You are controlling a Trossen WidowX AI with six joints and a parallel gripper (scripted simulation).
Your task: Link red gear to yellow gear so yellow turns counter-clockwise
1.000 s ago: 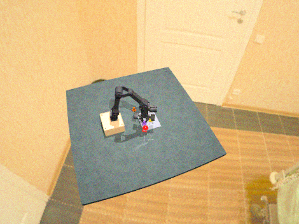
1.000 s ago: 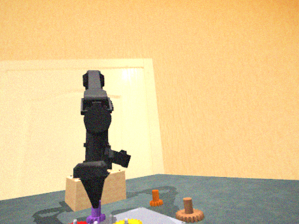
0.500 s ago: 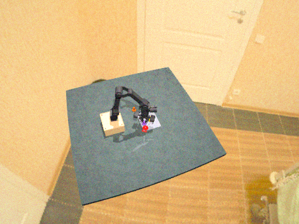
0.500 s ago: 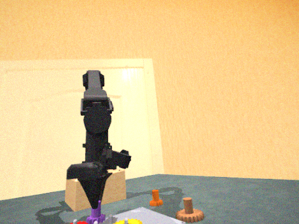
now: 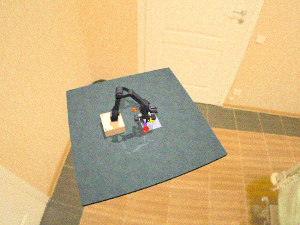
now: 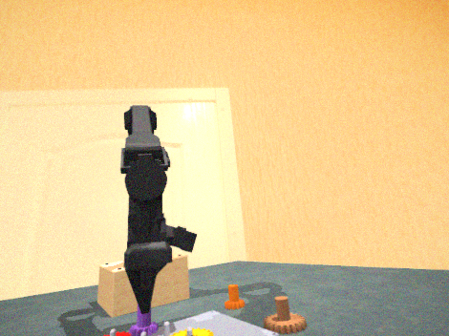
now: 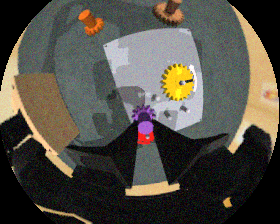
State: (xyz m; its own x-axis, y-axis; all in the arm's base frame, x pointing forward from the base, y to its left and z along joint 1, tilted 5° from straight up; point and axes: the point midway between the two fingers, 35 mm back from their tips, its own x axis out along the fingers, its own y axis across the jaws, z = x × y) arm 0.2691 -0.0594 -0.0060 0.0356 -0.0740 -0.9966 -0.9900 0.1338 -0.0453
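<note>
The purple gear is 1 cm below my gripper tip. The rest, counted from my gripper tip: red gear: 4 cm to the right, 3 cm below; yellow gear: 7 cm ahead, 5 cm to the left, 3 cm below; white arrow: 11 cm ahead, 5 cm to the left, 3 cm below.
</note>
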